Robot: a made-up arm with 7 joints. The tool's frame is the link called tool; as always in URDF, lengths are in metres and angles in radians.
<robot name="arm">
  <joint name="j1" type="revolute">
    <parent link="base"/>
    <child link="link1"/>
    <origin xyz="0 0 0.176"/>
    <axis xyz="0 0 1"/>
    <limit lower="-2.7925" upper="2.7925" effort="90" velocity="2.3"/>
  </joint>
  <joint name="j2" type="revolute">
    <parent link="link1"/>
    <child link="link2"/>
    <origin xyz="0 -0.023 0.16"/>
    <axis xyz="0 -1 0"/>
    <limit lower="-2.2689" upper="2.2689" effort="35" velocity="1.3"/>
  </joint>
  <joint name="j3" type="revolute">
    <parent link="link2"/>
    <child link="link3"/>
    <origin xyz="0 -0.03 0.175"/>
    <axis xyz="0 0 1"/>
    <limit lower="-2.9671" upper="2.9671" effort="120" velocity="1"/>
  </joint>
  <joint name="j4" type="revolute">
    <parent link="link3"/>
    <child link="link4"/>
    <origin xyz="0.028 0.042 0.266"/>
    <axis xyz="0 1 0"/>
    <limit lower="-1.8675" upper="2.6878" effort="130" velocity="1.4"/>
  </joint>
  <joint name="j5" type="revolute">
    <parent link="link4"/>
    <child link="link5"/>
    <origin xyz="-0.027 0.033 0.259"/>
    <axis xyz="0 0 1"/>
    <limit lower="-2.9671" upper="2.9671" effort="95" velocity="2.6"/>
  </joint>
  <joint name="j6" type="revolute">
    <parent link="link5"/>
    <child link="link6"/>
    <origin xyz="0 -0.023 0.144"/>
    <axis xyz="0 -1 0"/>
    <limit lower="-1.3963" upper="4.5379" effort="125" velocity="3"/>
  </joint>
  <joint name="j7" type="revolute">
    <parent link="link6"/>
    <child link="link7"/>
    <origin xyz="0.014 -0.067 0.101"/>
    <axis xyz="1 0 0"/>
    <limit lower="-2.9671" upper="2.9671" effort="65" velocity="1.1"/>
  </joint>
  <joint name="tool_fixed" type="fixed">
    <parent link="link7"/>
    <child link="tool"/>
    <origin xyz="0 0 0" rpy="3.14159 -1.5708 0"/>
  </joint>
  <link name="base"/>
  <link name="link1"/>
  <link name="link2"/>
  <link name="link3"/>
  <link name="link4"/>
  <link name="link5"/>
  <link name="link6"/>
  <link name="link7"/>
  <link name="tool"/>
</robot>
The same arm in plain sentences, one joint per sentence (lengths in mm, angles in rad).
The arm has seven revolute joints in a row. What follows holds with every joint at zero, and every direction is one of the base frame's.
Joint 1 is mounted 176 mm along +z from the base frame's origin and rotates about +z, from -2.7925 to 2.7925 rad.
Joint 2 is mounted 23 mm along -y and 160 mm along +z from joint 1 and rotates about -y, from -2.2689 to 2.2689 rad.
Joint 3 is mounted 30 mm along -y and 175 mm along +z from joint 2 and rotates about +z, from -2.9671 to 2.9671 rad.
Joint 4 is mounted 28 mm along +x and 42 mm along +y and 266 mm along +z from joint 3 and rotates about +y, from -1.8675 to 2.6878 rad.
Joint 5 is mounted 27 mm along -x and 33 mm along +y and 259 mm along +z from joint 4 and rotates about +z, from -2.9671 to 2.9671 rad.
Joint 6 is mounted 23 mm along -y and 144 mm along +z from joint 5 and rotates about -y, from -1.3963 to 4.5379 rad.
Joint 7 is mounted 14 mm along +x and 67 mm along -y and 101 mm along +z from joint 6 and rotates about +x, from -2.9671 to 2.9671 rad.
The tool frame, which is the frame that the pose is given for, is mounted at the same point as joint 7; its axes are the base frame's turned by roll 3.1416, pitch -1.5708 and yaw 0 rad (as in URDF: about the fixed x, then y, then z).

